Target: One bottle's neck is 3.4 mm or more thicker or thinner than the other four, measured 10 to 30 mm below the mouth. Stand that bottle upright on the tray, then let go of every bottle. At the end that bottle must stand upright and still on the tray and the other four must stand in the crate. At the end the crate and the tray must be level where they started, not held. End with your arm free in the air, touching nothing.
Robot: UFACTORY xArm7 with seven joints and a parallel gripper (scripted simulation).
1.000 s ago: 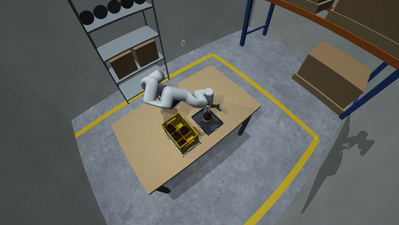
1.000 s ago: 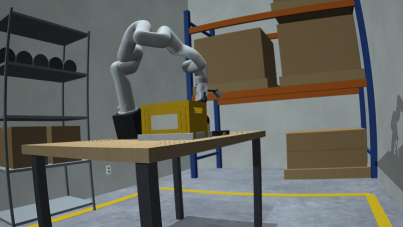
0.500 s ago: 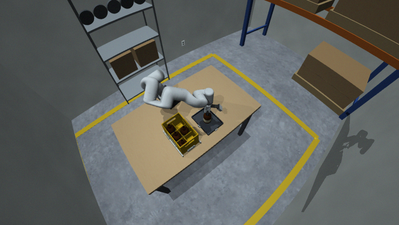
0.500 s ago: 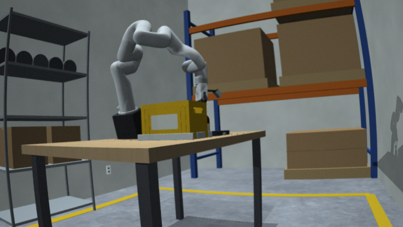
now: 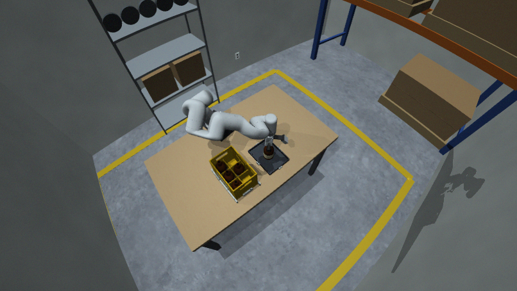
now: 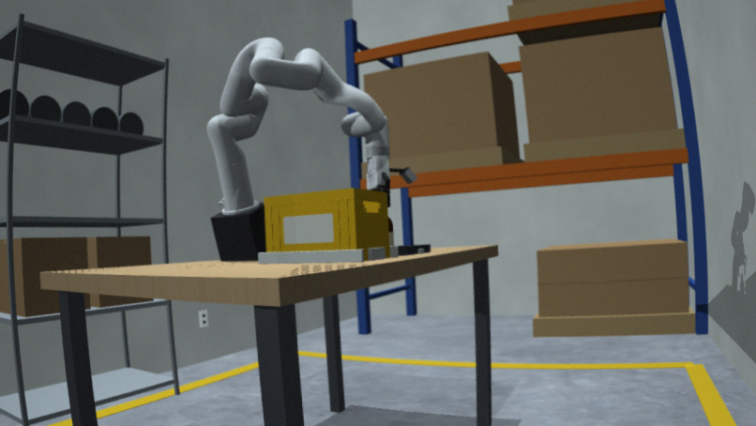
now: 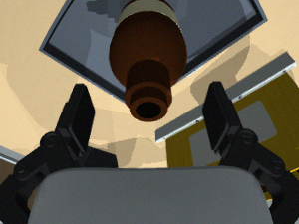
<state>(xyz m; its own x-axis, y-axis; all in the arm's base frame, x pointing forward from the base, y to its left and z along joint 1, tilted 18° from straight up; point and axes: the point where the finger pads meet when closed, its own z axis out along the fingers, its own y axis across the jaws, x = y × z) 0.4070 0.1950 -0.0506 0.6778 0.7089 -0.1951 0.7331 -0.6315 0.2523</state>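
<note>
The bottle is 7 cm below my hand. From my hand the other things lie so: tray: 14 cm below; then crate: 29 cm to the right, 7 cm below.
</note>
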